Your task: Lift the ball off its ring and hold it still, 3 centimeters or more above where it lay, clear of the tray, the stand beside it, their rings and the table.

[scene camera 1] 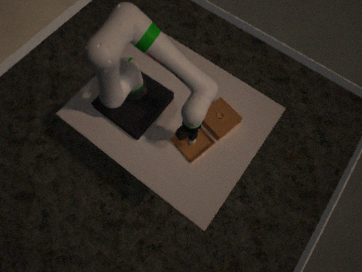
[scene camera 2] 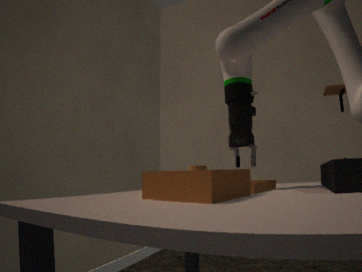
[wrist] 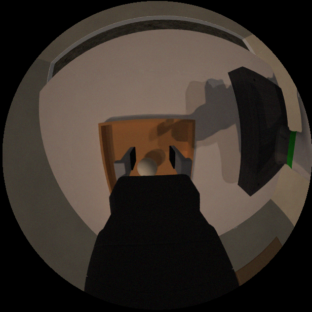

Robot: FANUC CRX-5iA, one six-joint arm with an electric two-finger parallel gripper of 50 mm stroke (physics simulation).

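Seen in the pictures: gripper, fingertip midpoint: point(scene camera 1: 186, 140) point(scene camera 2: 245, 166); arm's base, origin of the base link: point(scene camera 1: 134, 89).
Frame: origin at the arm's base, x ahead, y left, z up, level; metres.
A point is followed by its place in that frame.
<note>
The pale ball point(scene camera 1: 192, 142) @(x 0.479, y -0.073, z -0.033 m) point(wrist: 147, 167) lies in the shallow orange tray point(scene camera 1: 202, 151) @(x 0.554, y -0.075, z -0.070 m) point(scene camera 2: 263, 186) @(x 0.387, y -0.008, z -0.057 m) point(wrist: 104, 150). In the wrist view it shows between the two fingers, nearer the left one; in scene camera 2 it is hidden. The ring under it cannot be made out. My gripper point(scene camera 2: 246, 165) @(x 0.450, y -0.096, z 0.003 m) point(wrist: 152, 153) points down above the tray, open and empty, its fingertips just above the level of the stand's top. The orange stand point(scene camera 1: 227, 125) @(x 0.594, y 0.125, z -0.007 m) point(scene camera 2: 175, 186) @(x 0.547, y 0.244, z -0.040 m) is beside the tray, with a small ring point(scene camera 2: 197, 168) @(x 0.523, y 0.170, z -0.002 m) on top.
The black base block point(scene camera 1: 150, 107) @(x 0.154, y -0.044, z 0.002 m) point(scene camera 2: 345, 175) @(x 0.184, y 0.119, z -0.032 m) point(wrist: 260, 125) of the arm is on the pale table point(scene camera 1: 175, 172) @(x 0.495, y -0.269, z -0.072 m) point(scene camera 2: 100, 210) @(x 0.606, y 0.417, z -0.072 m) point(wrist: 125, 75), to one side of the tray. A narrow gap separates the tray and the stand. The arm reaches over the table from the base.
</note>
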